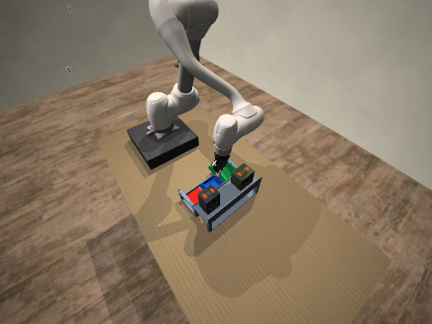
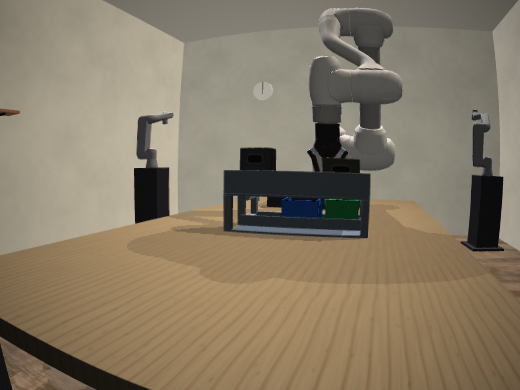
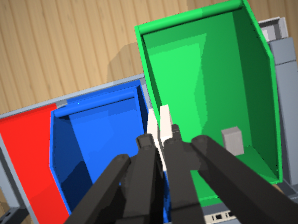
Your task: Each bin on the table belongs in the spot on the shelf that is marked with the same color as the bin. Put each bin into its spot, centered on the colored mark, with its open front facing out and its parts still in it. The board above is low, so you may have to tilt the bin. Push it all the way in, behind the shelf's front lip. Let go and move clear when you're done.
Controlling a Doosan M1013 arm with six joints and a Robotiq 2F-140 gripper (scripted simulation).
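Right now the green bin is 5 cm to the left of my hand, 4 cm below it and 1 cm behind it. From my hand the other things lie so: blue bin 7 cm to the right, 5 cm below, 4 cm ahead; then olive box 15 cm ahead, 6 cm above, 4 cm to the left; then black box 19 cm to the right, 13 cm ahead, 7 cm above.
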